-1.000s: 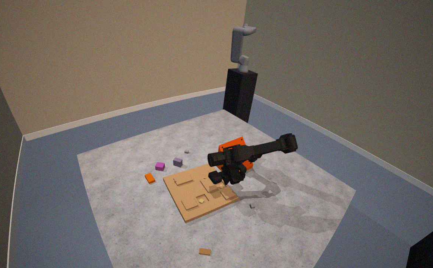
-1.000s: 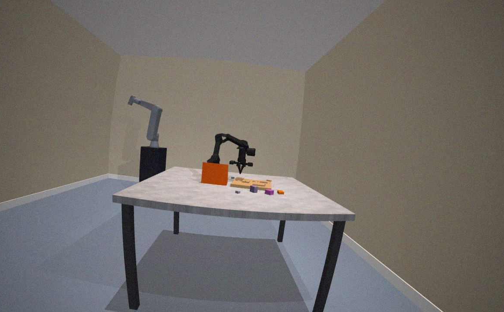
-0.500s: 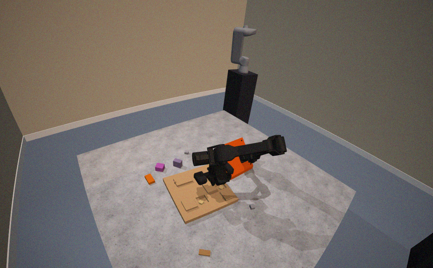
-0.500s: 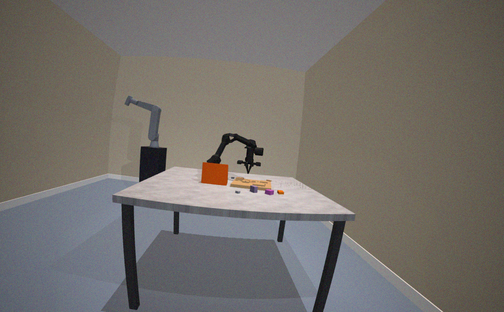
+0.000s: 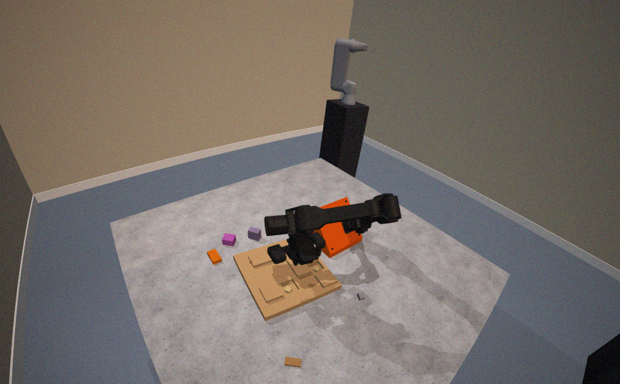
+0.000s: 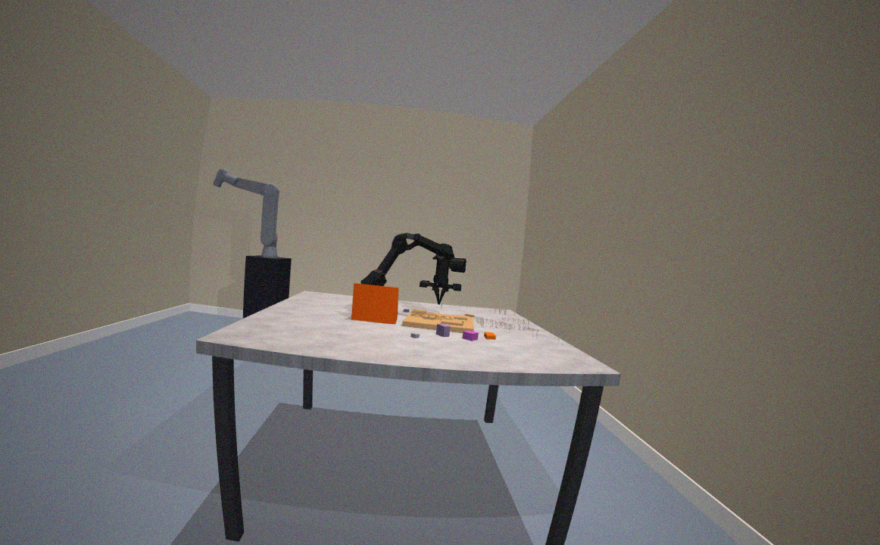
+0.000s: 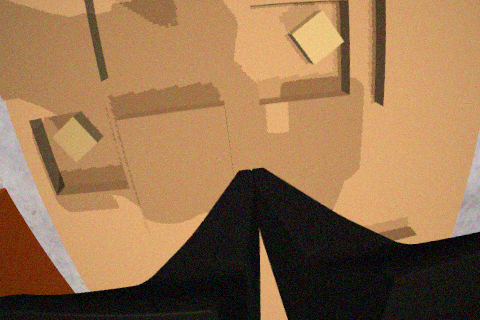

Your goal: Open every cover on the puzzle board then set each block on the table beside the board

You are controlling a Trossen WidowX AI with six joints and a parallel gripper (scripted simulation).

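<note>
Right now the tan puzzle board is 60 mm below my gripper tip, 30 mm to the right of it and 20 mm ahead of it. Round my gripper tip: magenta block 290 mm to the right, 120 mm ahead, 70 mm below; purple block 270 mm to the right, 60 mm below, 20 mm ahead; orange block 240 mm to the right, 210 mm ahead, 70 mm below.
</note>
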